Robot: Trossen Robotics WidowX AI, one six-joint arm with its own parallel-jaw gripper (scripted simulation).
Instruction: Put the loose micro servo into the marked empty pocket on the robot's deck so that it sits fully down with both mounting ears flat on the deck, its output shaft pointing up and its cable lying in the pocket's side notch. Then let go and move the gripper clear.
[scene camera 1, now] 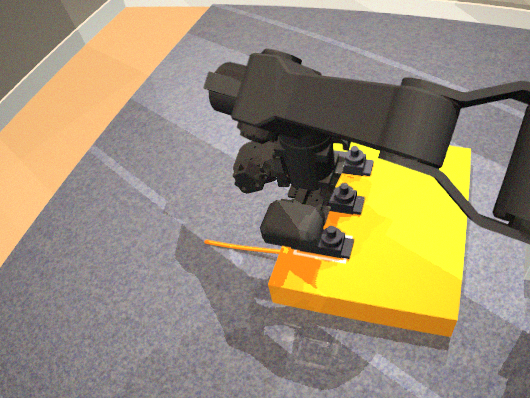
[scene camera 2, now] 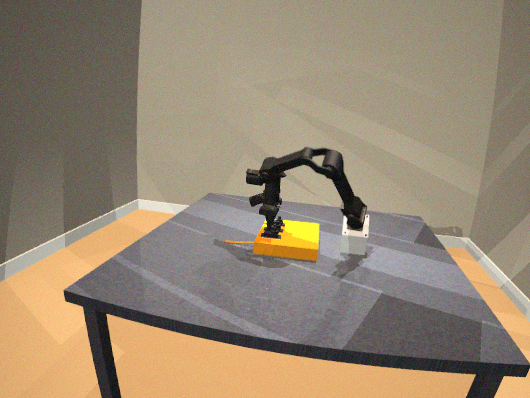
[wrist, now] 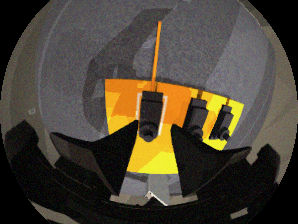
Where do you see a deck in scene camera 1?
405, 269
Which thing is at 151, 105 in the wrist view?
A micro servo.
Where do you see a deck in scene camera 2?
At 299, 240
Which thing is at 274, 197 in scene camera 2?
My gripper.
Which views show my gripper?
Scene camera 1, scene camera 2 and the wrist view: all of them.
